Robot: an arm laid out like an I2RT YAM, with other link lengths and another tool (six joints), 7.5 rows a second.
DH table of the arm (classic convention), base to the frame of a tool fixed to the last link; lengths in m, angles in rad. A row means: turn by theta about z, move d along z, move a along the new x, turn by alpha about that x. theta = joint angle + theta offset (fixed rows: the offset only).
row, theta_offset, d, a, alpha
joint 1, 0, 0.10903, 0.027, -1.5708
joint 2, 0, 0, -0.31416, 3.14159
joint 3, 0.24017, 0, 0.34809, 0
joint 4, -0.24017, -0.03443, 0.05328, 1.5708
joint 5, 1.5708, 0.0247, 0, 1.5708
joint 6, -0.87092, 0.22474, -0.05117, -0.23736
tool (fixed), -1.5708, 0.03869, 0, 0
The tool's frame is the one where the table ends.
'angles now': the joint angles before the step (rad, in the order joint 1, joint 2, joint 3, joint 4, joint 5, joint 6). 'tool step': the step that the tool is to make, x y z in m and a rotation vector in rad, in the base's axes. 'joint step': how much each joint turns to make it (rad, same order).
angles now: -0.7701, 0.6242, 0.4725, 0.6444, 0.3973, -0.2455
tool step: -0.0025, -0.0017, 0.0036, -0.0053, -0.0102, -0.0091
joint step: -0.0029, 0.0049, 0.0030, 0.0129, 0.0070, 0.0000
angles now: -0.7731, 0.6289, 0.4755, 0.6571, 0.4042, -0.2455
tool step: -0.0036, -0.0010, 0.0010, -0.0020, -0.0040, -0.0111
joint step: -0.0026, -0.0030, -0.0014, 0.0039, 0.0081, -0.0032
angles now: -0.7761, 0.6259, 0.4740, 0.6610, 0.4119, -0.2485
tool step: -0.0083, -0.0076, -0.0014, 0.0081, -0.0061, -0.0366
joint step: -0.0099, 0.0121, 0.0028, 0.0098, 0.0282, -0.0047
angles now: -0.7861, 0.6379, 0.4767, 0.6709, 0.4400, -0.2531
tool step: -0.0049, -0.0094, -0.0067, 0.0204, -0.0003, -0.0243
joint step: -0.0179, 0.0190, 0.0032, -0.0032, 0.0125, 0.0107
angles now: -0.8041, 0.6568, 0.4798, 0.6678, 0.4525, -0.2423
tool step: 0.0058, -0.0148, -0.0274, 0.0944, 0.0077, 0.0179
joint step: -0.0359, 0.0363, 0.0187, -0.0925, -0.0240, 0.0838
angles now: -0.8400, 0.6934, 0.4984, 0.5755, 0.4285, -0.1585
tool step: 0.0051, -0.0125, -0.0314, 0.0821, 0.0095, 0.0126
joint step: -0.0298, 0.0409, -0.0007, -0.0522, -0.0247, 0.0634
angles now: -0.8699, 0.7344, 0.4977, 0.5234, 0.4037, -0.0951
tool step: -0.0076, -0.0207, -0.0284, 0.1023, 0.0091, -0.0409
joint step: -0.0382, 0.0632, 0.0344, -0.0805, 0.0158, 0.0603
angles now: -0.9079, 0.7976, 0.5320, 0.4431, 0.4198, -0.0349
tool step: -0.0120, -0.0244, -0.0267, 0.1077, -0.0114, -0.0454
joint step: -0.0618, 0.0764, 0.0472, -0.0839, -0.0075, 0.0812
